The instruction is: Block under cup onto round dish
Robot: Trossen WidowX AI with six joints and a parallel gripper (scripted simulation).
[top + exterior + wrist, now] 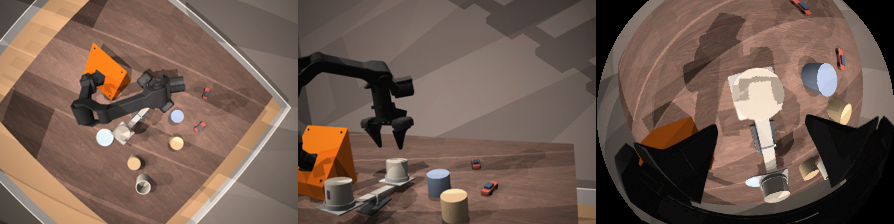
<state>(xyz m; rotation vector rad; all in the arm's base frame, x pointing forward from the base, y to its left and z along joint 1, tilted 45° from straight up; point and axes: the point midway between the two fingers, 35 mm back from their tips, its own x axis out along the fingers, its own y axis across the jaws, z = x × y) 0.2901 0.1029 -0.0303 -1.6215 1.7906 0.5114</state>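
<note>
Now: gripper tip 100 mm above the grey block, 10 mm to the right of it and 10 mm short of it. From my gripper tip the other things lie so: blue cylinder (160 mm ahead, 100 mm below, 20 mm to the left); round dish (350 mm to the right, 140 mm below, 80 mm behind).
</note>
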